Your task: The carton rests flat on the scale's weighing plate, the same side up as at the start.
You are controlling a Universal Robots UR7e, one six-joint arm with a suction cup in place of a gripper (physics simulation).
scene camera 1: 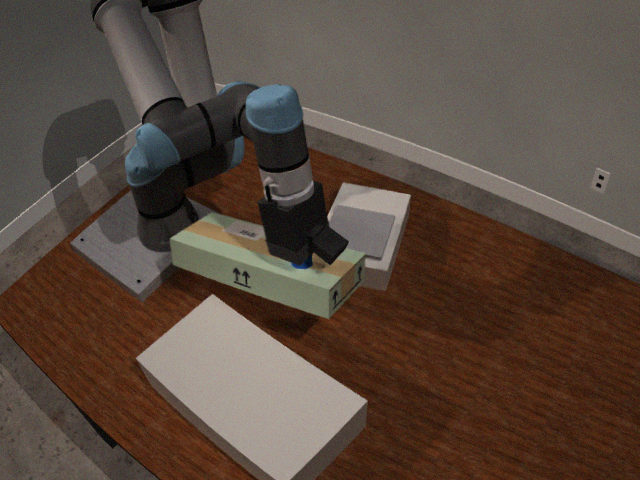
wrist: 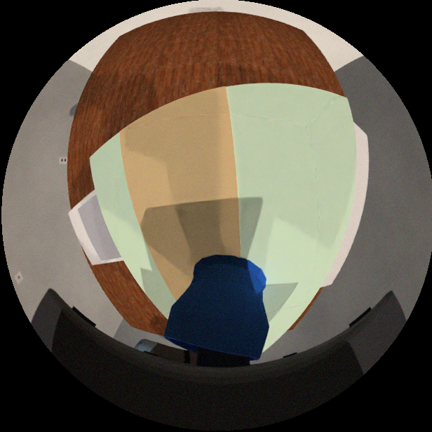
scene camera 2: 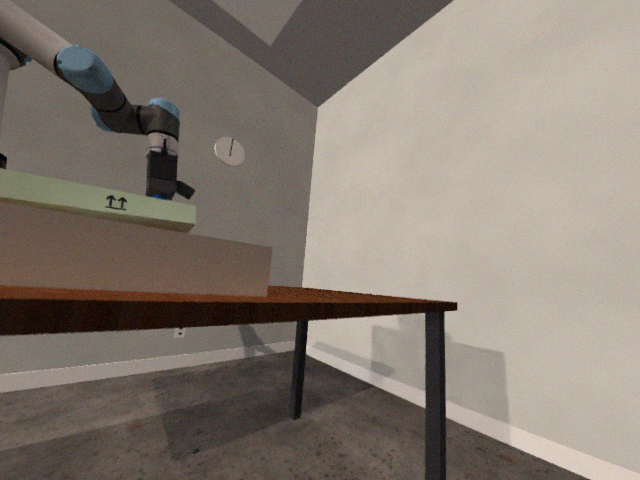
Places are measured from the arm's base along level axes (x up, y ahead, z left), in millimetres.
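Where they show: end effector, tool point: [scene camera 1: 304,267] [scene camera 2: 159,211]; arm's base, origin of the base link: [scene camera 1: 168,228].
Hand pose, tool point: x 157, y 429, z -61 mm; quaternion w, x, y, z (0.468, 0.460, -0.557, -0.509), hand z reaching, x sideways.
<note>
Each offset is from my tool point to the top centre of the thing. "pt": to the spot under its first point. Level surfaces: height alone.
A long pale green carton [scene camera 1: 253,279] [scene camera 2: 144,209] [wrist: 290,165] with a tan tape strip hangs in the air, its taped face up and the printed arrows on its side pointing up. My gripper [scene camera 1: 301,261] [scene camera 2: 159,196] [wrist: 227,270], a blue suction cup, is on the carton's top face, off centre toward the end with arrows, and holds it. In scene camera 1 the carton is above the table between the scale and the pale block. The scale {dx -112, dy -34, dz +265 mm} [scene camera 1: 398,198] [wrist: 80,222] is a white box with a grey weighing plate {pt dx -112, dy -17, dz +238 mm} [scene camera 1: 364,227] [wrist: 95,227]; the carton's near end hides part of it.
A large pale block {dx -91, dy -1, dz -199 mm} [scene camera 1: 253,382] [scene camera 2: 134,258] [wrist: 361,165] lies on the wooden table {dx -189 mm} [scene camera 1: 465,330] [scene camera 2: 330,297] [wrist: 200,50], on the near side of the carton in scene camera 1. The grey base plate [scene camera 1: 113,253] is at the left, close to the carton's far end. Walls stand behind the table.
</note>
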